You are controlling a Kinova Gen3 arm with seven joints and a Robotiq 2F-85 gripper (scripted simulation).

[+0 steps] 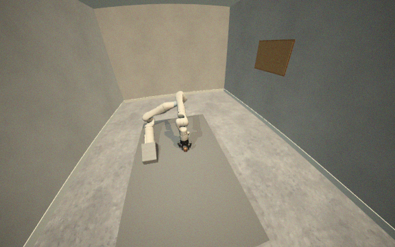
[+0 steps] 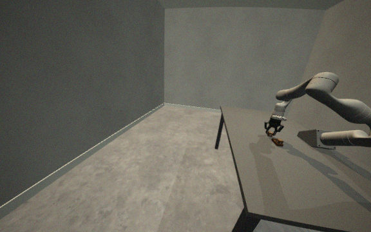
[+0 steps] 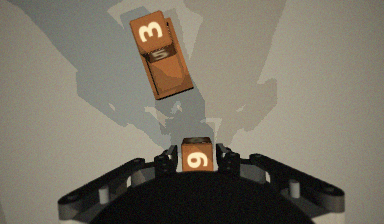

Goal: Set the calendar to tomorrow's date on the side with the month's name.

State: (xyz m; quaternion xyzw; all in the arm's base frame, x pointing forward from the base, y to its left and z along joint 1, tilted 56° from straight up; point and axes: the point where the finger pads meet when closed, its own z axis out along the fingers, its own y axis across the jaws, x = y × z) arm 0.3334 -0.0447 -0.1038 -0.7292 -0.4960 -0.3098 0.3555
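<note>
Right now the digit cube is 10 mm below my hand. From my hand the other things lie so: orange tray: 110 mm to the left, 20 mm below.
</note>
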